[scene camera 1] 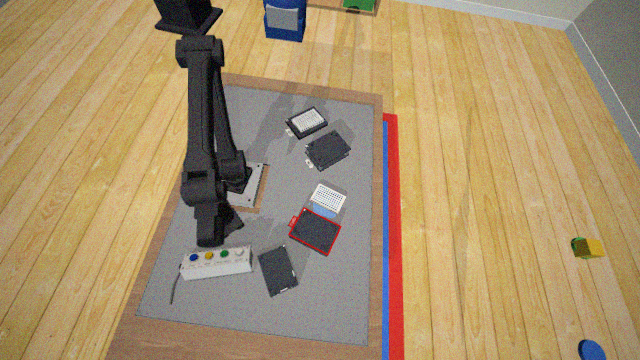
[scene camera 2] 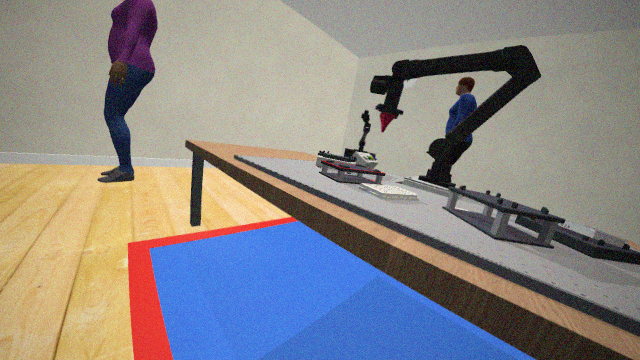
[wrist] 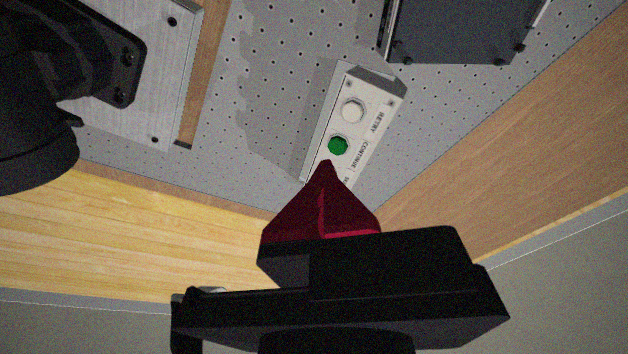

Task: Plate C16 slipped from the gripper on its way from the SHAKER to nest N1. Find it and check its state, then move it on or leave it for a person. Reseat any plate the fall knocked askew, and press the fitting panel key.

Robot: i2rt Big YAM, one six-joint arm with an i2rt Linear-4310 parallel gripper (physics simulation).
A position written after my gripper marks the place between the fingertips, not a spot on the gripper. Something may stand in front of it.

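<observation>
With my gripper (wrist: 327,166) shut and holding nothing, I can see a white button box (wrist: 360,102). A dark plate holder (wrist: 409,39) is visible to me as well.
</observation>
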